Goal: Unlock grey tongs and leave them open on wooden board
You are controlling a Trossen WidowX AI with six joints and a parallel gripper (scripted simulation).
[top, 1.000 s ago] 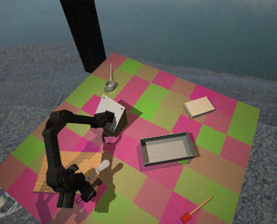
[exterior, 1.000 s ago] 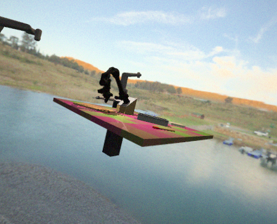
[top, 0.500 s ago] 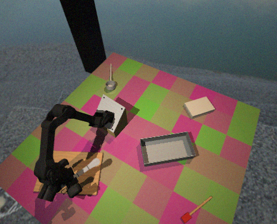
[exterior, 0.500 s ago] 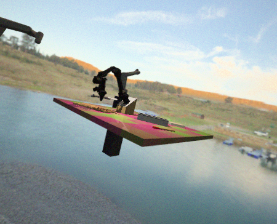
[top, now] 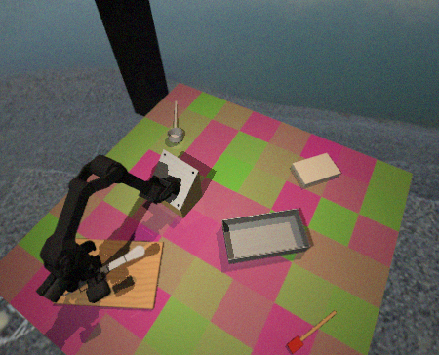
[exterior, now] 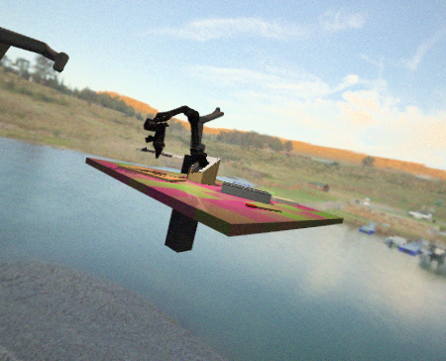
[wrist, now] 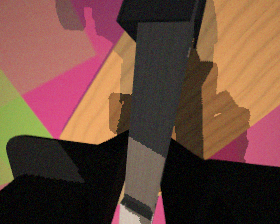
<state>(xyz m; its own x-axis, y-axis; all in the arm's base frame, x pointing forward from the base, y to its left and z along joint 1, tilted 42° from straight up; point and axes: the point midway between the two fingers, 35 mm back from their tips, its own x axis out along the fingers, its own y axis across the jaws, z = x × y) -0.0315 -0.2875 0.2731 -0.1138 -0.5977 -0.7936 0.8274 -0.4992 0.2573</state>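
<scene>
My gripper tip is now 30 mm past the wooden board, 20 mm to the right of it and 100 mm above it. The rest, counted from my gripper tip: block: 520 mm ahead, 800 mm to the left, 90 mm below; roasting tin: 420 mm ahead, 400 mm to the left, 80 mm below.
</scene>
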